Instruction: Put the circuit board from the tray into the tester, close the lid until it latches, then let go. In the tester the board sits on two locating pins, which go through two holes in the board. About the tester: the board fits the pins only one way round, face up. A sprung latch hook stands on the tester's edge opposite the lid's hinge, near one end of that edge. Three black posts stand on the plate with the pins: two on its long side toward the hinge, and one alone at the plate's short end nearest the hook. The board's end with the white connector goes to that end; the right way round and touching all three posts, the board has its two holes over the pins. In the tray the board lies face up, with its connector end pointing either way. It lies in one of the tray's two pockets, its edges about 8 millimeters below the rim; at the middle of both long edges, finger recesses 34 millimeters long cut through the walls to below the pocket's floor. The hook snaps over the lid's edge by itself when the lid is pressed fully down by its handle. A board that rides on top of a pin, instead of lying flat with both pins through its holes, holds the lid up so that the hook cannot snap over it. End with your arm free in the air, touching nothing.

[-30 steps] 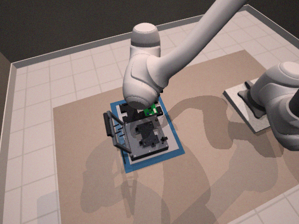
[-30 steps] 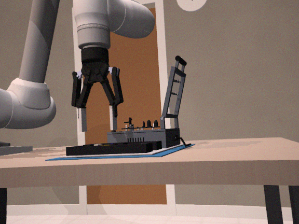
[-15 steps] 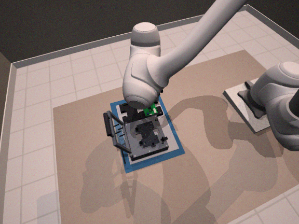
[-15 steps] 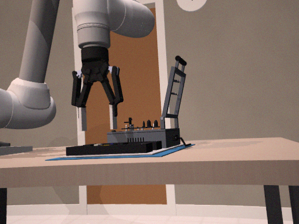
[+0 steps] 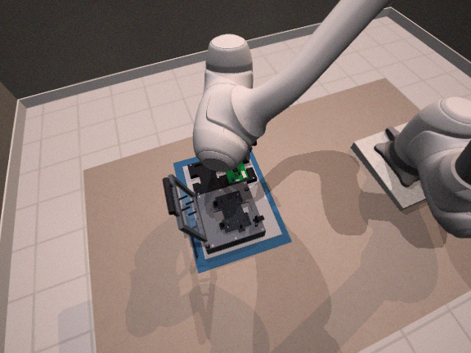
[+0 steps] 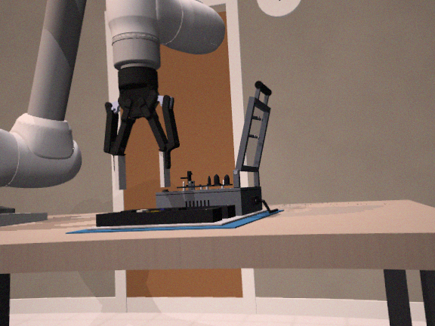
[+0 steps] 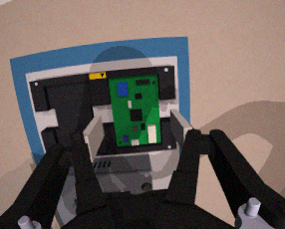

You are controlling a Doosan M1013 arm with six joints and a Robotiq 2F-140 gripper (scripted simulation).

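Now: hand 70 mm above the green circuit board. Round my hand: latch hook 230 mm to the left, 10 mm below, 10 mm ahead; then lid 190 mm ahead, 160 mm to the left, 90 mm above.
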